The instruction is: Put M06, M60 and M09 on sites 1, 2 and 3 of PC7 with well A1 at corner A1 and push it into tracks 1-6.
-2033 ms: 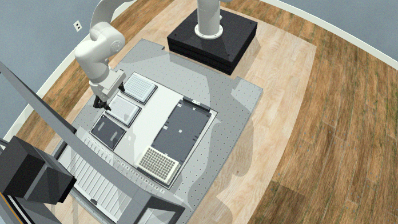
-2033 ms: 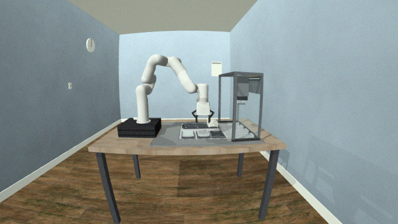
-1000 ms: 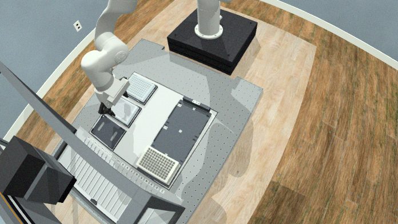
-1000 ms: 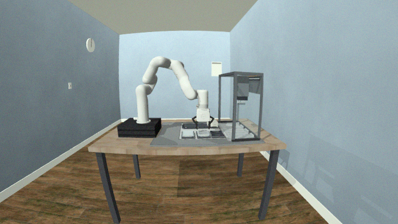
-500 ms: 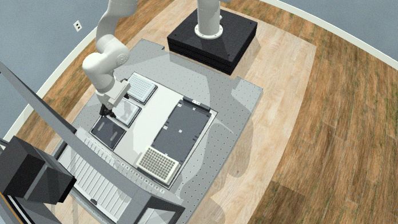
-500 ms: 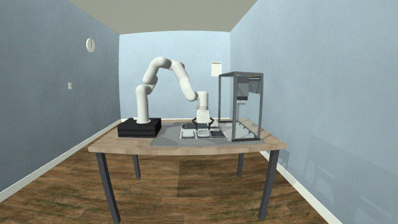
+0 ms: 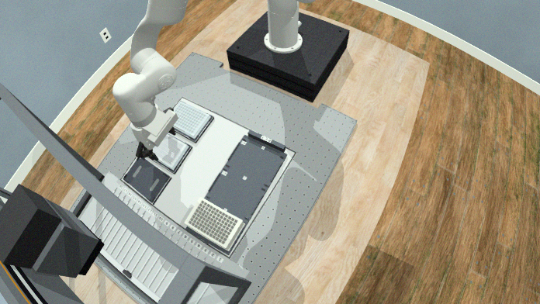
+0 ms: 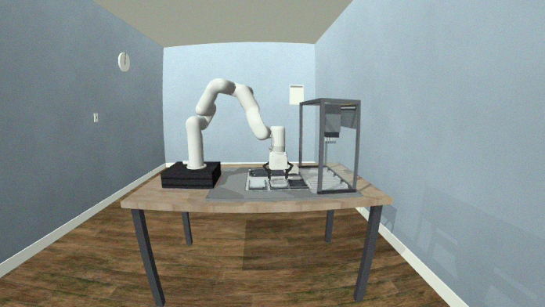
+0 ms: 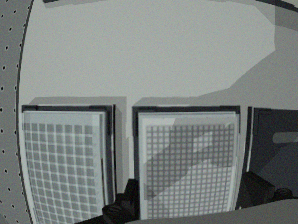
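The plate nest S2 lies 4 cm below my hand. The rest, counted from my hand: carrier PC7 (26 cm to the left, 3 cm below); then plate nest S1 (11 cm behind, 4 cm below); then plate nest S3 (11 cm ahead, 4 cm below).
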